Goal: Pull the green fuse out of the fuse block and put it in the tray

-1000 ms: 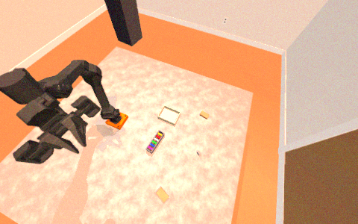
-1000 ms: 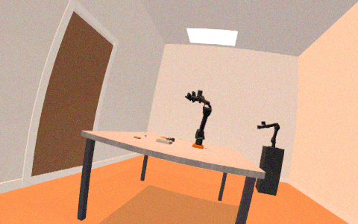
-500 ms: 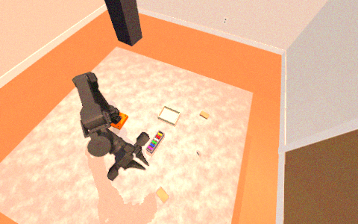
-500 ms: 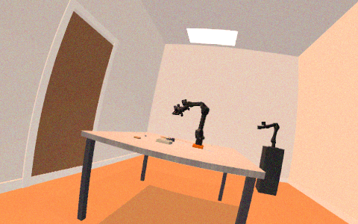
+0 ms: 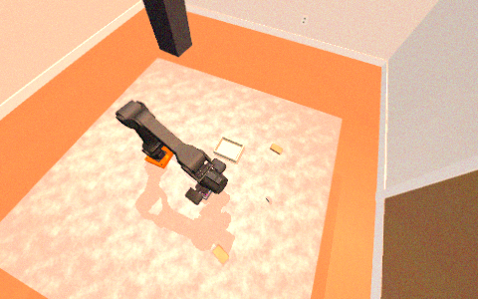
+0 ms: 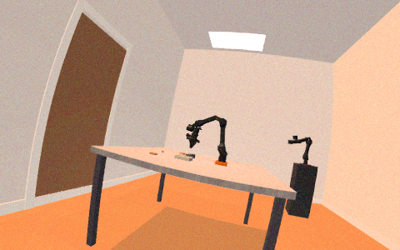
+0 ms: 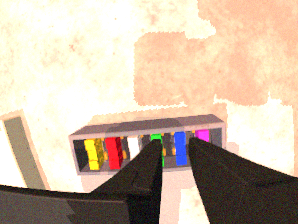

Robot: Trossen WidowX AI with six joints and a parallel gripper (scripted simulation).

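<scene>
Right now the green fuse is 7 cm below my gripper tip, 2 cm behind it and 1 cm to the left of it. Also, from my gripper tip: white tray (23 cm to the left, 9 cm below, 5 cm behind).
</scene>
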